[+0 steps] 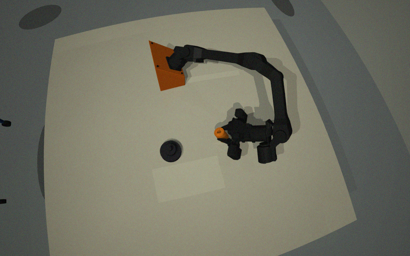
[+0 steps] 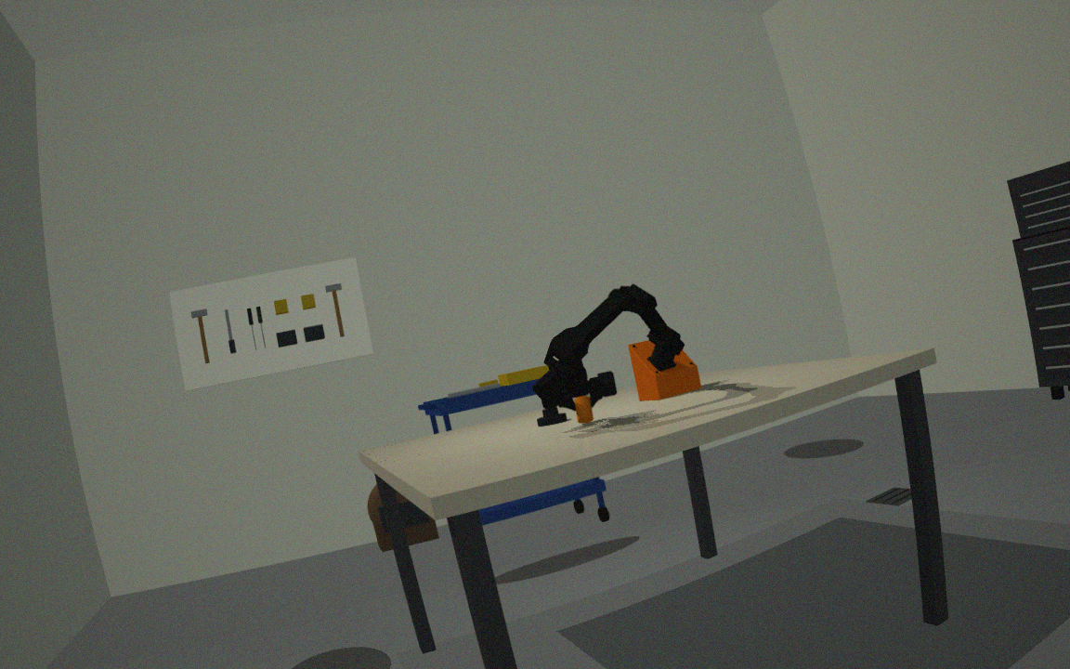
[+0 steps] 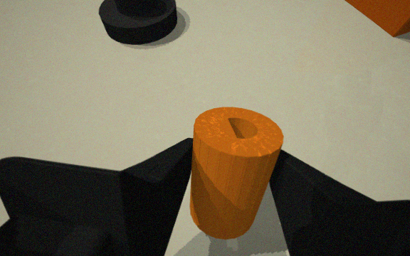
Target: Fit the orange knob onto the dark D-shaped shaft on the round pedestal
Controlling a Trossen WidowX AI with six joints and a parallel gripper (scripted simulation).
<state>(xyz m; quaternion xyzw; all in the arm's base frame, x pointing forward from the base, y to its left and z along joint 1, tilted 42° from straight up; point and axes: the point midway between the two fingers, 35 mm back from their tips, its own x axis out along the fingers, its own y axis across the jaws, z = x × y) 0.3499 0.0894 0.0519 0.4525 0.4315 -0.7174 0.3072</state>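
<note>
My gripper tip is 1 cm to the right of the orange knob and 1 cm short of it. The rest, counted from my gripper tip: dark round pedestal: 20 cm to the right, 1 cm below.
</note>
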